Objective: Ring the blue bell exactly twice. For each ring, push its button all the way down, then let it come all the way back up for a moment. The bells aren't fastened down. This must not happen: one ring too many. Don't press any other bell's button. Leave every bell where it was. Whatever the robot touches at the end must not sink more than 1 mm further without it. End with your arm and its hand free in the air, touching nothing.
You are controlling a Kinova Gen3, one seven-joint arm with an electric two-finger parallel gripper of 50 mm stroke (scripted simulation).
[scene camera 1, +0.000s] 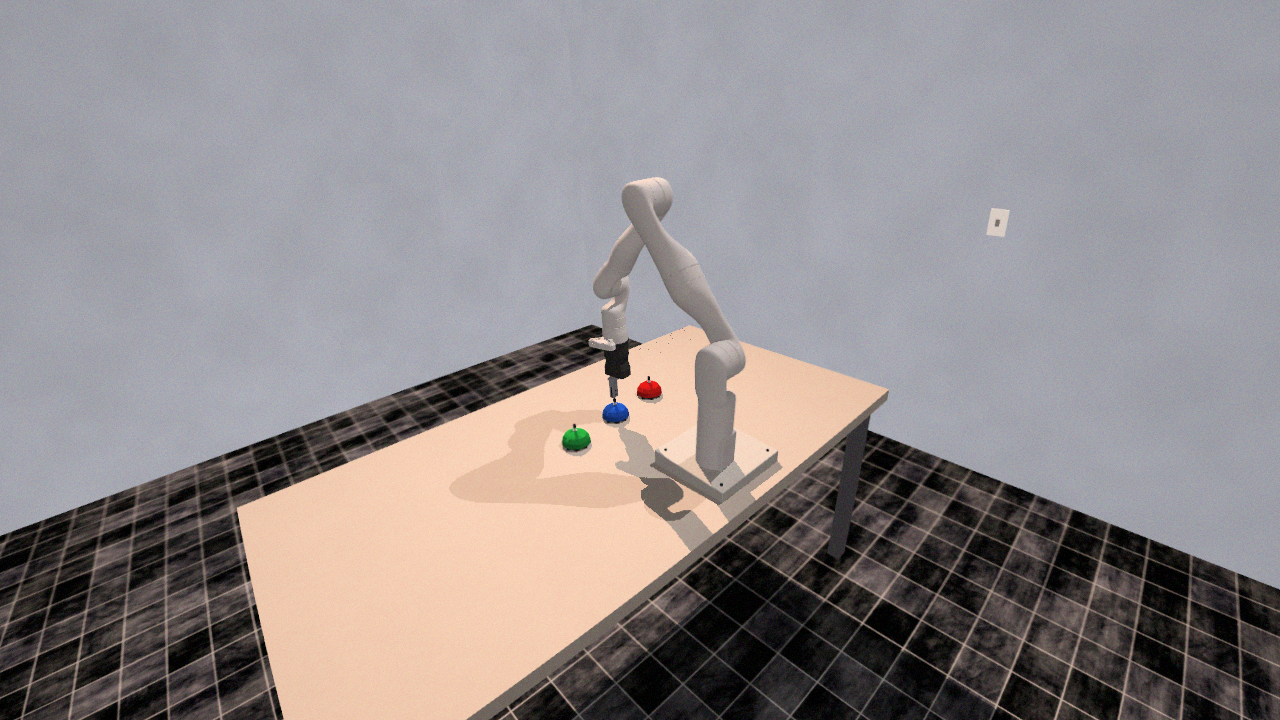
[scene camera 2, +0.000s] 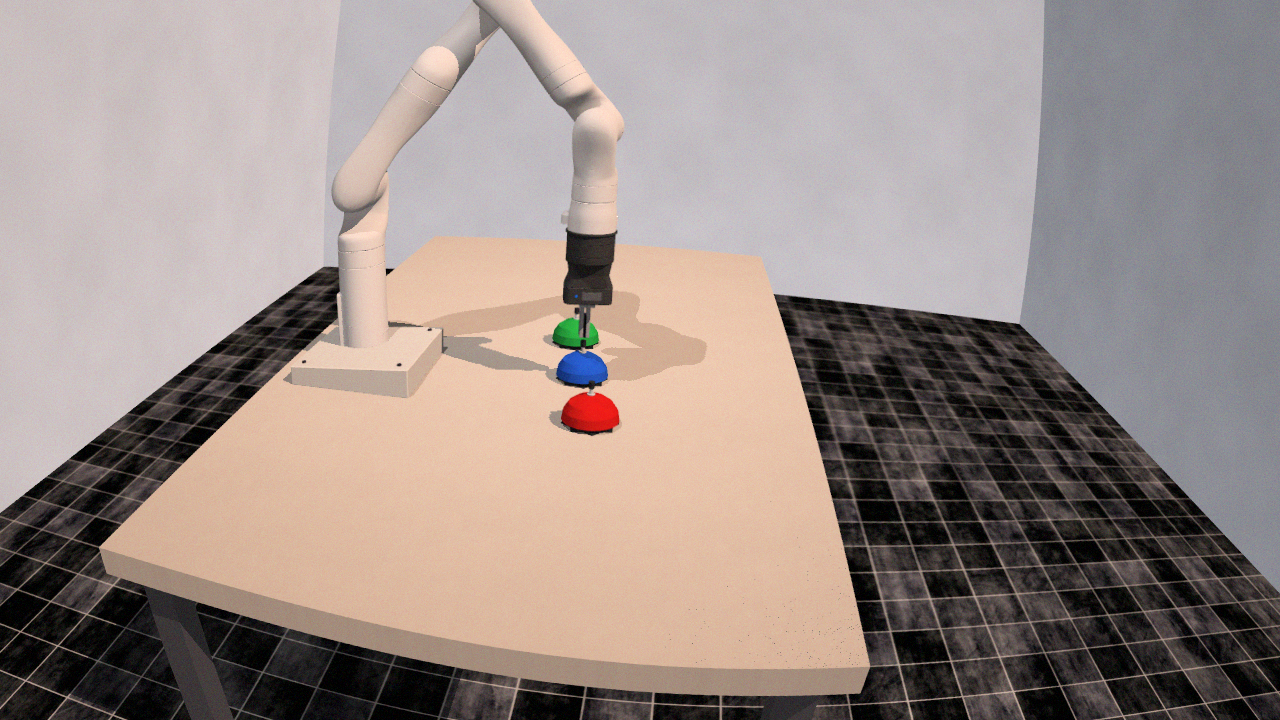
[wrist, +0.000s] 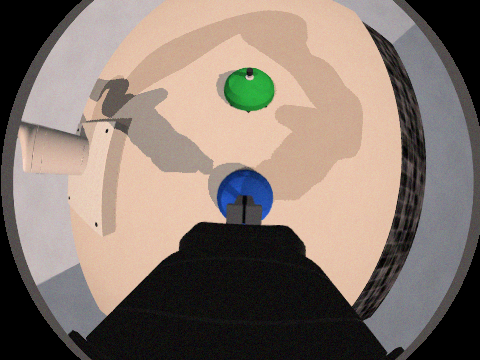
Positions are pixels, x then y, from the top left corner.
Labels:
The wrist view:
my gripper: 244,205
green bell: 248,94
blue bell: 246,182

